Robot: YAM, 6 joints.
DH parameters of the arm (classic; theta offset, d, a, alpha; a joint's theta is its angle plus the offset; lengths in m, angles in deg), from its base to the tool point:
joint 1: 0 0.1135 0.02 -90
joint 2: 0 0 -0.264 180
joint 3: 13.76 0 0.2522 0
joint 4: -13.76 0 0.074 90
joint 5: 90 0 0 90
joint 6: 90 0.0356 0 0
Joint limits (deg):
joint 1: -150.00..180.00
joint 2: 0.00..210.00
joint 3: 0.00..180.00
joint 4: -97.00..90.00
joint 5: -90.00..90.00
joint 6: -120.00..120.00
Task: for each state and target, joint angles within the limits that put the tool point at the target. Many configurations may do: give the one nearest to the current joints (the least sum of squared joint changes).
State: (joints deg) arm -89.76 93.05 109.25 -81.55 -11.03 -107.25
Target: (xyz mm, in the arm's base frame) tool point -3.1 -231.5 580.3
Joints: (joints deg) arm -92.37 87.48 136.33 -59.89 -10.47 -107.25
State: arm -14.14 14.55 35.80 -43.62 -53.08 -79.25
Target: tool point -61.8 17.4 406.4
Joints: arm 7.39 5.36 60.65 -36.02 -45.06 -79.25
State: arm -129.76 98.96 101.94 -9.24 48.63 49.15
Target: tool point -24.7 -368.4 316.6
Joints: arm -89.76 93.33 78.44 -19.58 47.54 49.15
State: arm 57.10 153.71 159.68 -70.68 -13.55 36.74
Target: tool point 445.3 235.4 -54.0
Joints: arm 27.08 177.61 147.30 -71.29 -11.14 36.74
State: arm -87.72 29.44 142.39 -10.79 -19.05 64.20
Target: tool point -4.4 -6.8 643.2
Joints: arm -92.58 53.69 115.86 -20.77 6.60 64.20
